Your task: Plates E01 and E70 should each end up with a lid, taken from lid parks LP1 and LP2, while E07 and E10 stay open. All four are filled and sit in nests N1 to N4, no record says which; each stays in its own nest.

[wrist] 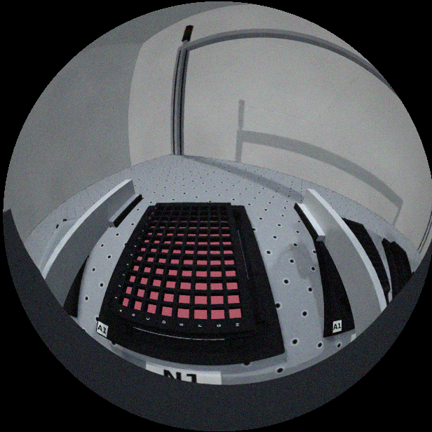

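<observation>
A black plate [187, 287] with pink-filled wells sits in black nest N1 [272, 335], between my fingers' sides in the view. Its wells show uncovered, with no lid on it; its plate name cannot be read. The N1 label [183, 376] is cut off at the bottom edge. My gripper [216, 189] is open and empty, one finger at each side of the plate in view, not touching it. Another black nest [336, 300] with an A1 tag is partly hidden by the right finger; a dark plate [367, 250] shows beyond that finger. No lid can be made out.
A further dark object [398, 262] stands at the far right. Part of a black object [76, 295] shows under the left finger. The grey perforated table [292, 287] runs between the nests. A frame post [179, 105] stands at the back, before the wall.
</observation>
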